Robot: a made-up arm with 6 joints.
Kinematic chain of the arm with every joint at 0, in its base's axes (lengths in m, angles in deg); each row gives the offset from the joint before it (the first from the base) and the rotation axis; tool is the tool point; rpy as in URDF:
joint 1: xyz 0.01 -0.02 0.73 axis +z
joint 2: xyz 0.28 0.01 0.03 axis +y
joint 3: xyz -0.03 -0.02 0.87 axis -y
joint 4: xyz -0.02 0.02 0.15 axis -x
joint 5: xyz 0.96 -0.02 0 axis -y
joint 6: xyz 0.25 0 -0.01 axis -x
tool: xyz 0.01 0.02 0 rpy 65.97 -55.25 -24.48
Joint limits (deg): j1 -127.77..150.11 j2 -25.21..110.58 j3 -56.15..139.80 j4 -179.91..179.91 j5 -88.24..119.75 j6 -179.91..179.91
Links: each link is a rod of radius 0.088 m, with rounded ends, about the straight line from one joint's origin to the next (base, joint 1, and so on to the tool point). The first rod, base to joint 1, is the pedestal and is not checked.
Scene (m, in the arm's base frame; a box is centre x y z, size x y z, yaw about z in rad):
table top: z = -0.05
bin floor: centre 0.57 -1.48 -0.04 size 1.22 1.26 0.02 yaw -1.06
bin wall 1: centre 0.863 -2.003 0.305 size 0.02 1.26 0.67 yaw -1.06
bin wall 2: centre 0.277 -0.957 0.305 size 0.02 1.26 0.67 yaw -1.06
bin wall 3: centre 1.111 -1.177 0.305 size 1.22 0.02 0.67 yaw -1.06
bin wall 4: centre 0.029 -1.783 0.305 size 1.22 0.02 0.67 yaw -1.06
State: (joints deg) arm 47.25 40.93 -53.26 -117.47 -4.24 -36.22
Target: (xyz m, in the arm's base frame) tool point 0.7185 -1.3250 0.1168
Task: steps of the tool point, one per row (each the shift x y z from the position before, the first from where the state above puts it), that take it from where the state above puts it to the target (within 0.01 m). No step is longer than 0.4 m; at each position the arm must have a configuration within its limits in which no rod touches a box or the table.
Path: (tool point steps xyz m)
1: 0.2327 -0.1023 0.0494
2: 0.2073 -0.1781 0.0650
3: 0.1572 -0.2458 0.0802
4: 0.0846 -0.2961 0.0941
5: -0.0030 -0.3225 0.1071
6: -0.0980 -0.3203 0.1186
7: -0.1900 -0.2878 0.1281
8: -0.2692 -0.2270 0.1365
9: 0.0296 -0.0517 -0.2098
10: 0.0102 -0.0188 -0.2234
11: -0.0095 0.0167 -0.2298
12: -0.0302 0.0536 -0.2285

